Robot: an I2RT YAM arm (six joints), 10 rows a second.
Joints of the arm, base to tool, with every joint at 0 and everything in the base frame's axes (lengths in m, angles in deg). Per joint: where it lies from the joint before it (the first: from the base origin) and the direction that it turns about. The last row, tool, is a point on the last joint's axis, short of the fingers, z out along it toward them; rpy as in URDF.
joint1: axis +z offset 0 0 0.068
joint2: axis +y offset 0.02 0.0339 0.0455
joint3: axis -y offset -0.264 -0.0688 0
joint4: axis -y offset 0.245 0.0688 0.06
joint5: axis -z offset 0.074 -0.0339 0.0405
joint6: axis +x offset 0.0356 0 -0.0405
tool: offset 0 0 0 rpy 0 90 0
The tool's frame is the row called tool.
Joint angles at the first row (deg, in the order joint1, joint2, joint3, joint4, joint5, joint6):
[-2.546 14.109 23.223 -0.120 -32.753 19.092]
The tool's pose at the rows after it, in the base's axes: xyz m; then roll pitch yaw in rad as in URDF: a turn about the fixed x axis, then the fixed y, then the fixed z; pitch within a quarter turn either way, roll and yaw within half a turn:
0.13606 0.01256 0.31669 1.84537 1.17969 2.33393
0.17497 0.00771 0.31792 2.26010 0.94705 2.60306
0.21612 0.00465 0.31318 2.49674 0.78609 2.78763
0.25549 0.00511 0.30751 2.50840 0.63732 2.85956
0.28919 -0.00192 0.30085 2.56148 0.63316 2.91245
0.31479 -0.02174 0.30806 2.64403 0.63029 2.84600
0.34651 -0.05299 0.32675 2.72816 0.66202 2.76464
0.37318 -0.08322 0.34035 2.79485 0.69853 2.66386
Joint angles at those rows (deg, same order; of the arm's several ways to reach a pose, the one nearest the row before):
[-2.547 30.678 35.682 -11.966 -31.485 17.999]
[-2.544 44.971 45.342 -24.730 -25.757 17.912]
[-2.547 58.654 53.999 -33.387 -23.595 13.584]
[-2.546 70.455 61.778 -38.261 -27.529 12.317]
[-3.618 78.608 66.826 -37.582 -27.310 8.622]
[-6.370 84.466 73.821 -39.309 -21.976 9.192]
[-10.349 91.941 85.208 -42.151 -16.513 9.235]
[-13.562 98.737 95.436 -43.833 -10.698 10.721]

